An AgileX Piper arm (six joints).
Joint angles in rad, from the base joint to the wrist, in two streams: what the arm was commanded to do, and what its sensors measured. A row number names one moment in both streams.
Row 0, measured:
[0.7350, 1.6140, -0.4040, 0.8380, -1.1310, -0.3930]
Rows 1 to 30, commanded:
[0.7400, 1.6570, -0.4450, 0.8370, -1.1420, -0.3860]
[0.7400, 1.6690, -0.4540, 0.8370, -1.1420, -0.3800]
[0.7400, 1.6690, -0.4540, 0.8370, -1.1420, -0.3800]
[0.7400, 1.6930, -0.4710, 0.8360, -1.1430, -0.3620]
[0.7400, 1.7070, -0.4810, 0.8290, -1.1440, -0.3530]
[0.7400, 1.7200, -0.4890, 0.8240, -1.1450, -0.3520]
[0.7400, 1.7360, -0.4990, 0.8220, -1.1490, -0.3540]
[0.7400, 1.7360, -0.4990, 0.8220, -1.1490, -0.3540]
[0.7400, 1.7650, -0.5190, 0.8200, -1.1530, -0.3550]
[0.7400, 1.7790, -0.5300, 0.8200, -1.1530, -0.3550]
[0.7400, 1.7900, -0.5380, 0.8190, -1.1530, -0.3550]
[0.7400, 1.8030, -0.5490, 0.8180, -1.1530, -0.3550]
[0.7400, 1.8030, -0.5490, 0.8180, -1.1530, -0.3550]
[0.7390, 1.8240, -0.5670, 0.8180, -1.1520, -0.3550]
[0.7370, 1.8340, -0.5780, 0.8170, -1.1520, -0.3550]
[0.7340, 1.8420, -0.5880, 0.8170, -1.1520, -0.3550]
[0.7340, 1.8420, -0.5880, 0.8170, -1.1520, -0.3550]
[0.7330, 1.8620, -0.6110, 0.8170, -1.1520, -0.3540]
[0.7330, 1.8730, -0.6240, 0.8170, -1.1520, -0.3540]
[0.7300, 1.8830, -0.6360, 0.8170, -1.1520, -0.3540]
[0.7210, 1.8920, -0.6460, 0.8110, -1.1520, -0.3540]
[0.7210, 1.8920, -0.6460, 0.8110, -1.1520, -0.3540]
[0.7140, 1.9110, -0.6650, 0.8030, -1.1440, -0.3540]
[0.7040, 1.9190, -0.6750, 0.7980, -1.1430, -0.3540]
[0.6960, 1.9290, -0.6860, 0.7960, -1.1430, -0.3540]
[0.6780, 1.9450, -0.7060, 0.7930, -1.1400, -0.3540]
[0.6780, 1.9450, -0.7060, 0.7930, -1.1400, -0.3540]
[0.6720, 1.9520, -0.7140, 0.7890, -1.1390, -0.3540]
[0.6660, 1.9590, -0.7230, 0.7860, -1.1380, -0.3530]
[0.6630, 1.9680, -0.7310, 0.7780, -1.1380, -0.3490]
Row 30, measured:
[0.6730, 1.9600, -0.7130, 0.8010, -1.1350, -0.3590]
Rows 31 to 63, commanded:
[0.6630, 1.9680, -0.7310, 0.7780, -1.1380, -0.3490]
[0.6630, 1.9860, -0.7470, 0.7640, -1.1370, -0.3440]
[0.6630, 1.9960, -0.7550, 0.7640, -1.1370, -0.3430]
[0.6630, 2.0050, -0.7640, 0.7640, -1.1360, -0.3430]
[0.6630, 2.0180, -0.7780, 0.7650, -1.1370, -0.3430]
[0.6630, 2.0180, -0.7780, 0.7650, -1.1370, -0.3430]
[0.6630, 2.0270, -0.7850, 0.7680, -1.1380, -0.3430]
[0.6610, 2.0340, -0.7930, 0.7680, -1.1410, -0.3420]
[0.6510, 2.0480, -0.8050, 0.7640, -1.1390, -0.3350]
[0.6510, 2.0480, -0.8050, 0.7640, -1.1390, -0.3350]
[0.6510, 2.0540, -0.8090, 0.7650, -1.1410, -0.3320]
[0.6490, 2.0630, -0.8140, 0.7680, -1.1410, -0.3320]
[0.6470, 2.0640, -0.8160, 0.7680, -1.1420, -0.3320]
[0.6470, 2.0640, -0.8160, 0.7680, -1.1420, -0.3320]
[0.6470, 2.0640, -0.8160, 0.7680, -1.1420, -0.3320]
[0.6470, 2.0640, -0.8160, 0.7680, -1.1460, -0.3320]
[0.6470, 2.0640, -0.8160, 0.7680, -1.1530, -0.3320]
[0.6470, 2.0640, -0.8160, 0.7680, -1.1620, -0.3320]
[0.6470, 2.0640, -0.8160, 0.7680, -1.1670, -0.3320]
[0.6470, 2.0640, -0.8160, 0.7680, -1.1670, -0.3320]
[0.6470, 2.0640, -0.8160, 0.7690, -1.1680, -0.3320]
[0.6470, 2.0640, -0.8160, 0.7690, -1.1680, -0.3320]
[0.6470, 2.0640, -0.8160, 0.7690, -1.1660, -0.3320]
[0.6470, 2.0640, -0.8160, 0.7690, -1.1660, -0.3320]
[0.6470, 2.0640, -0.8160, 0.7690, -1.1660, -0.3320]
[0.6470, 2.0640, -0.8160, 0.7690, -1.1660, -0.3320]
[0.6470, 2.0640, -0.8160, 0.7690, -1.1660, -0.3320]
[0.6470, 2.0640, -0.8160, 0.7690, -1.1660, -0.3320]
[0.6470, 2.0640, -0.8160, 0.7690, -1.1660, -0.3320]
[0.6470, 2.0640, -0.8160, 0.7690, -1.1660, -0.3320]
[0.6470, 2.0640, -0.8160, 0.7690, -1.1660, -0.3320]
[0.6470, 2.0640, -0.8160, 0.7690, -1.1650, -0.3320]
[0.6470, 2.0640, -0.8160, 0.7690, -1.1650, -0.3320]
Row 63, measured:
[0.6510, 2.0670, -0.8070, 0.7760, -1.1580, -0.3370]
